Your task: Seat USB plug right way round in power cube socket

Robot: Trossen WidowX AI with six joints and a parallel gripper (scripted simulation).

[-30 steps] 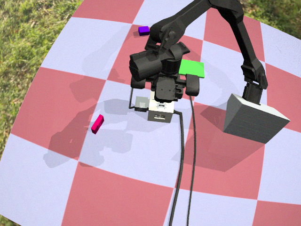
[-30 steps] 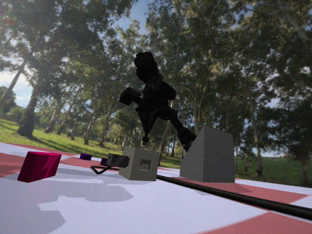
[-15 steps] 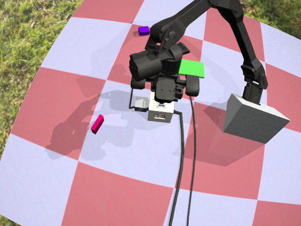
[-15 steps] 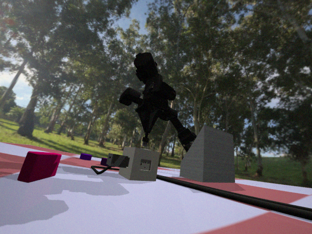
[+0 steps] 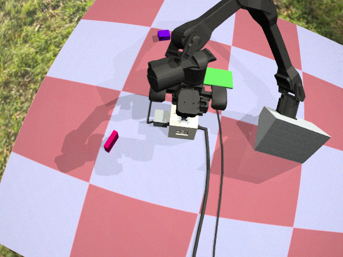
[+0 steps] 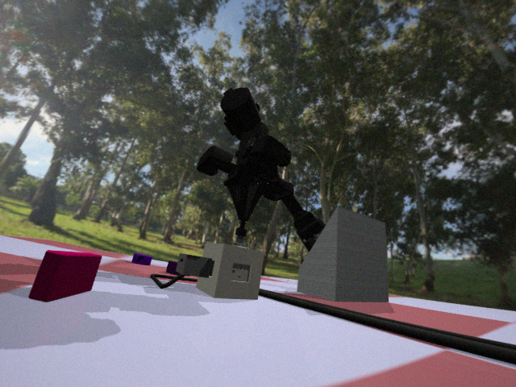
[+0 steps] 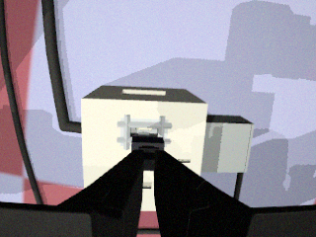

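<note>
My gripper tip is 20 mm above the black USB plug. Round my gripper tip: green pad 70 mm behind, 230 mm to the right, 120 mm below; then socket 50 mm below; then magenta block 190 mm ahead, 80 mm to the left, 100 mm below.
</note>
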